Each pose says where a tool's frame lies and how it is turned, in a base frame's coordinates. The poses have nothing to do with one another.
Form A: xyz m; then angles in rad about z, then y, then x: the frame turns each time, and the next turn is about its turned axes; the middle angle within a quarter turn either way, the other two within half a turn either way.
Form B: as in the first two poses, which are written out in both.
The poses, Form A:
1: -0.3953, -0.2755, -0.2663, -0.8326, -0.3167, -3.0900
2: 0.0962, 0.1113, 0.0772, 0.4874, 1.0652, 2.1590
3: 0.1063, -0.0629, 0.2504, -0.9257, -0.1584, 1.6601
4: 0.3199, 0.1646, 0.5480, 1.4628, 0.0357, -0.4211
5: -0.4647, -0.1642, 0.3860, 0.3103, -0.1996, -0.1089
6: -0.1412, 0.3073, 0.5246, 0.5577, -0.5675, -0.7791
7: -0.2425, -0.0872, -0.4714, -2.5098, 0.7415, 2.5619
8: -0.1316, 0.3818, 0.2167, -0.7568, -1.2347, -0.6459
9: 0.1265, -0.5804, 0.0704, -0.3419, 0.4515, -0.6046
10: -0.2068, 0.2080, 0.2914, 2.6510, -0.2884, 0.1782
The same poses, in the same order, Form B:
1: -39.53, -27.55, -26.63, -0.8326, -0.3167, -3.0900
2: 9.62, 11.13, 7.72, 0.4874, 1.0652, 2.1590
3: 10.63, -6.29, 25.04, -0.9257, -0.1584, 1.6601
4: 31.99, 16.46, 54.80, 1.4628, 0.0357, -0.4211
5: -46.47, -16.42, 38.60, 0.3103, -0.1996, -0.1089
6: -14.12, 30.73, 52.46, 0.5577, -0.5675, -0.7791
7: -24.25, -8.72, -47.14, -2.5098, 0.7415, 2.5619
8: -13.16, 38.18, 21.67, -0.7568, -1.2347, -0.6459
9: 12.65, -58.04, 7.04, -0.3419, 0.4515, -0.6046
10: -20.68, 20.80, 29.14, 2.6510, -0.2884, 0.1782
